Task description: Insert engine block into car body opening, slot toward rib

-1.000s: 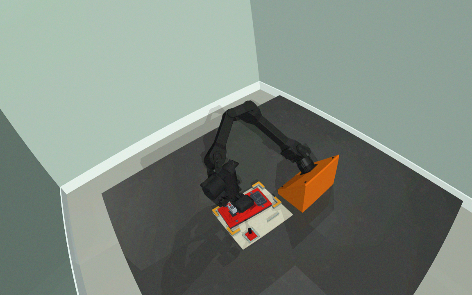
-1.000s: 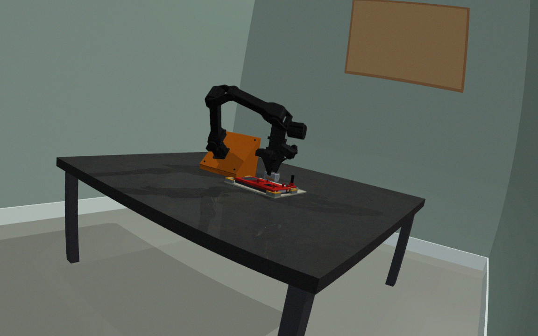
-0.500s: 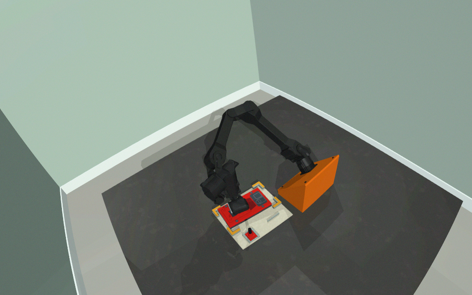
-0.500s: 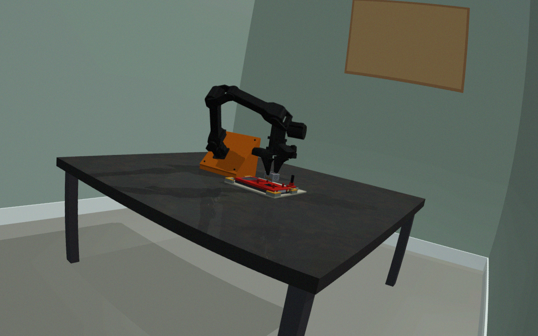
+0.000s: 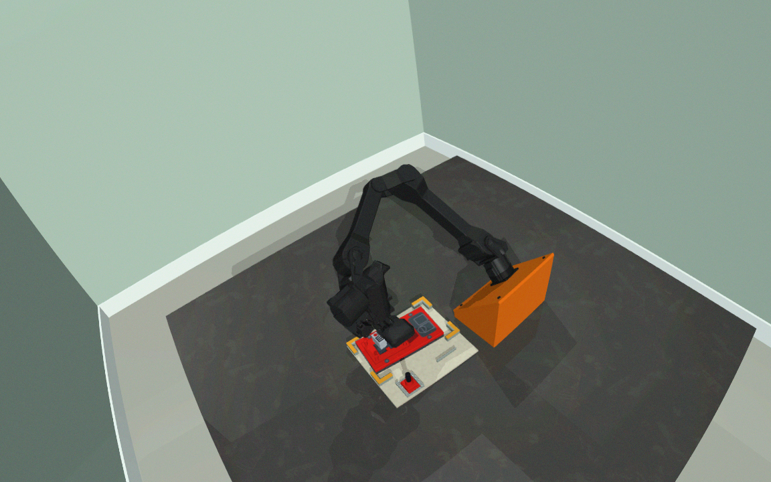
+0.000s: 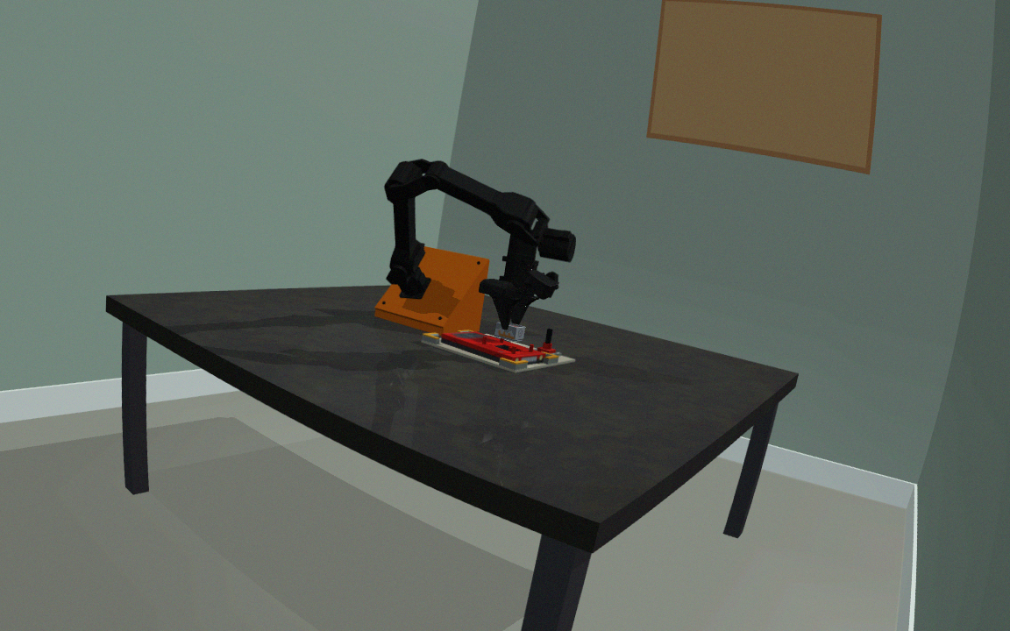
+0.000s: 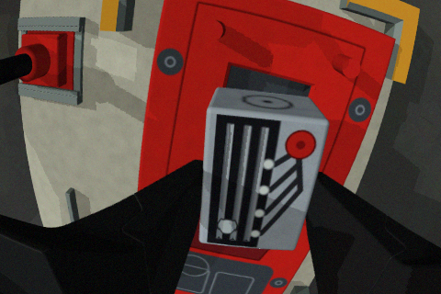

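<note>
The engine block lies 1 cm below my gripper tip.
</note>
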